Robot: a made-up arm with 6 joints.
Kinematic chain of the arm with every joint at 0, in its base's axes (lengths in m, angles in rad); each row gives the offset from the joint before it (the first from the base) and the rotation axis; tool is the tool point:
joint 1: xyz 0 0 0.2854 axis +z
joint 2: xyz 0 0 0 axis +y
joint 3: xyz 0 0 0.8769 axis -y
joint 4: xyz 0 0 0 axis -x
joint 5: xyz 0.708 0 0 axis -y
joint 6: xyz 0 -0.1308 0 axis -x
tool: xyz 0 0 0
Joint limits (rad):
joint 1: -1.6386..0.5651
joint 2: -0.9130..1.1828
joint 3: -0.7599..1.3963
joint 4: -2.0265..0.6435
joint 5: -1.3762..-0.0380
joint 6: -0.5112..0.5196
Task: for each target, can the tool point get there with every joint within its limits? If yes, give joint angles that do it. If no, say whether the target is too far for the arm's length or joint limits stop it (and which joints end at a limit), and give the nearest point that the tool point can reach.
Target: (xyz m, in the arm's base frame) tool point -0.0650 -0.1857 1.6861
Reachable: yes | joints -1.3094 -0.3111 0.7067 -0.5607 -0.8658 0.4404
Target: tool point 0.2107 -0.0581 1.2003
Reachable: yes | joints 0.2083 -0.5972 -0.2099 -0.6954 -0.6934 -0.3893
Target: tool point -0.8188 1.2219 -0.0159
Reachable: no: joint limits stop it (at a limit: joint 2, joint 3, joint 4) | nearest point -0.6864 1.0243 1.2922 | short by 1.330 m
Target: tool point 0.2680 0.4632 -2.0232
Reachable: no: too far | nearest point 0.5779 0.4346 -0.0947 | short by 1.953 m
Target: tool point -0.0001 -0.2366 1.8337
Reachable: yes | joints -0.9880 -0.0302 1.2025 0.0886 -0.8133 0.2360
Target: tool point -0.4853 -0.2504 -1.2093
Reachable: no: joint limits stop it (at a limit: joint 1, joint 2) | nearest point -0.1721 -0.6045 -0.0629 | short by 1.240 m
